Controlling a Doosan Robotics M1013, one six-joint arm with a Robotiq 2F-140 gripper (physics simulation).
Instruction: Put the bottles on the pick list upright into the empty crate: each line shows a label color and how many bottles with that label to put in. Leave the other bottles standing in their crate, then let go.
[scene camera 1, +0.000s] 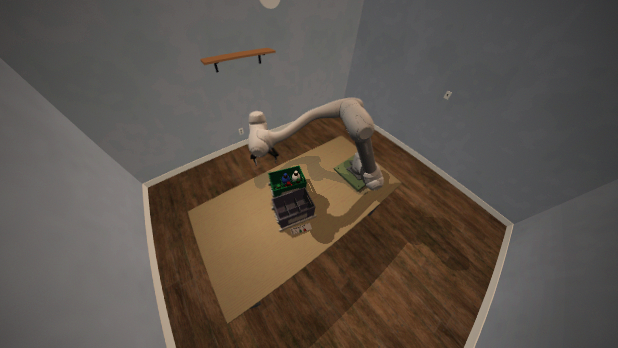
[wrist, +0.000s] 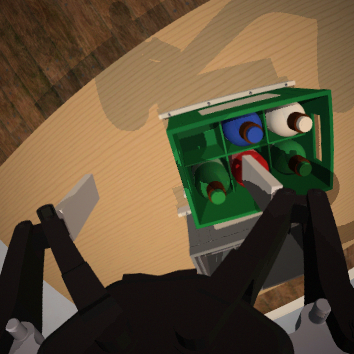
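Where they show: gripper, between the fingertips: (scene camera 1: 266, 163) (wrist: 167, 177); arm's base, origin of its link: (scene camera 1: 358, 170).
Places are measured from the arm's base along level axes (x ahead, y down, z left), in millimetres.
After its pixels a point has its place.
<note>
The green crate (scene camera 1: 282, 191) {y -94, x 772, z -141 mm} (wrist: 326, 130) {y -126, x 552, z -204 mm} holds upright bottles: blue (scene camera 1: 285, 178) {y -86, x 684, z -245 mm} (wrist: 239, 129) {y -92, x 688, z -271 mm}, white (scene camera 1: 296, 176) {y -84, x 593, z -214 mm} (wrist: 283, 119) {y -84, x 605, z -244 mm}, red (scene camera 1: 288, 183) {y -118, x 700, z -166 mm} (wrist: 239, 169) {y -73, x 718, z -193 mm}, a green one (wrist: 210, 175) {y -80, x 772, z -215 mm} at the lower left and another green one (wrist: 286, 151) {y -78, x 619, z -181 mm} at the right. Its upper-left compartment in the wrist view is empty. The grey crate (scene camera 1: 283, 220) {y -121, x 891, z 84 mm} (wrist: 212, 237) {y -102, x 831, z -96 mm} stands beside it; no bottles show in its compartments. The pick list (scene camera 1: 301, 229) {y 40, x 789, z 160 mm} lies before it, too small to read surely. My gripper (scene camera 1: 265, 159) {y -269, x 797, z -322 mm} (wrist: 167, 177) {y -269, x 797, z -322 mm} is open and empty, above and to the side of the green crate; one finger overlaps the red bottle in the wrist view.
Both crates stand on the wooden table (scene camera 1: 225, 245) {y 40, x 1327, z -40 mm} (wrist: 135, 170) {y 40, x 932, z -267 mm}. The arm rises from a green base plate (scene camera 1: 345, 172) {y 11, x 126, z -60 mm} at the table's right end. A wall shelf (scene camera 1: 238, 56) hangs on the back wall.
</note>
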